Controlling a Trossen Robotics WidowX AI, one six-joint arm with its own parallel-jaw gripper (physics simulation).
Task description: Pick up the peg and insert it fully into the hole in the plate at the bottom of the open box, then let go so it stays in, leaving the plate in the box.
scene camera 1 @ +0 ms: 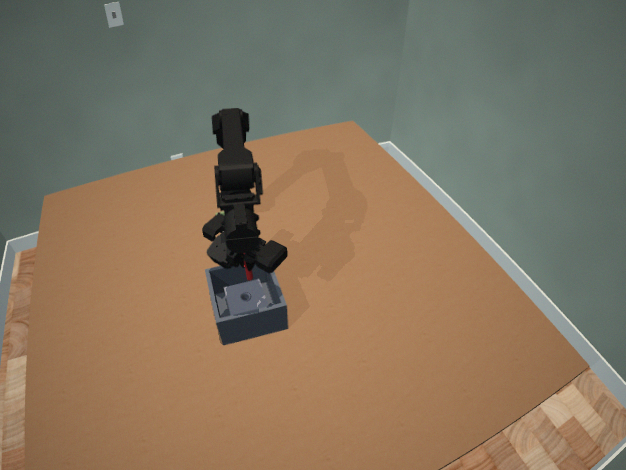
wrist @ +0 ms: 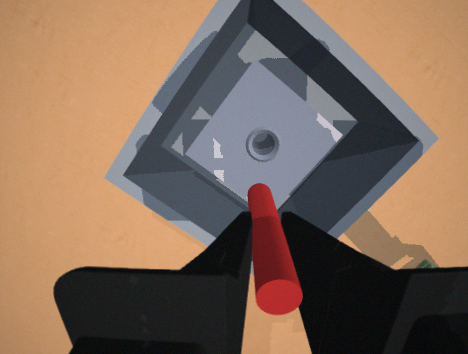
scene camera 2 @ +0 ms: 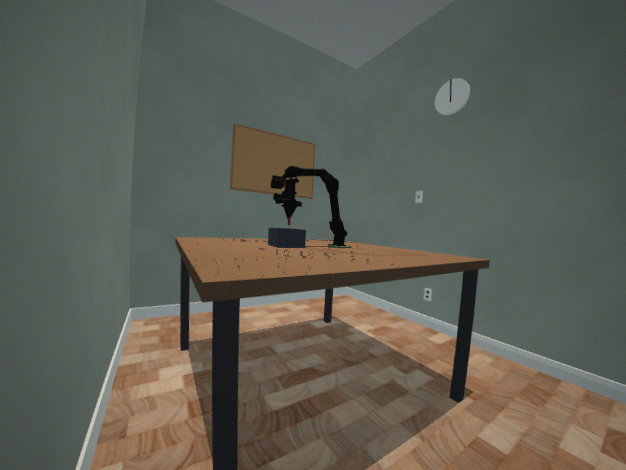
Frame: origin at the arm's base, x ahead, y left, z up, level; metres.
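Seen in the pictures: gripper, fingertip midpoint: (scene camera 1: 247,268) (wrist: 265,220) (scene camera 2: 288,218); arm's base, origin of the base link: (scene camera 2: 338,245).
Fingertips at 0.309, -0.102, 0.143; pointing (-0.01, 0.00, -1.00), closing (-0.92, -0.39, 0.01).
Pixels of each thing's top centre, then the offset from my fingertips to it, as dx, dy, dz. Level surfaces: height alone.
- red peg, middle of its top: (wrist: 279,300) (scene camera 1: 246,254) (scene camera 2: 289,210) -0.001, +0.002, +0.043
- blue-grey box, middle of its top: (wrist: 269,157) (scene camera 1: 243,286) (scene camera 2: 286,228) -0.002, -0.015, -0.057
- light grey plate, middle of its top: (wrist: 263,145) (scene camera 1: 245,296) -0.002, -0.015, -0.094
- brown table top, its level: dz -0.155
The red peg (scene camera 1: 248,271) (scene camera 2: 289,221) (wrist: 270,245) is held about upright. My gripper (scene camera 2: 289,217) (wrist: 265,220) is shut on the peg, above the open box; its fingertips are hard to see in scene camera 1. The blue-grey box (scene camera 1: 252,323) (scene camera 2: 286,237) (wrist: 372,165) stands on the table. The light grey plate (scene camera 1: 255,305) (wrist: 295,120) lies in the bottom of the box. Its round hole (scene camera 1: 245,296) (wrist: 263,144) is uncovered. In the wrist view the peg's far end shows below the hole, over the plate's near corner. In scene camera 2 the peg's lower end is just above the box rim.
The brown table top (scene camera 1: 379,384) (scene camera 2: 323,263) carries the box. The box's four walls rise around the plate. The black arm (scene camera 1: 235,177) (scene camera 2: 332,197) reaches over from behind the box, and its green base plate (scene camera 2: 339,245) (wrist: 426,264) shows beside the arm's foot.
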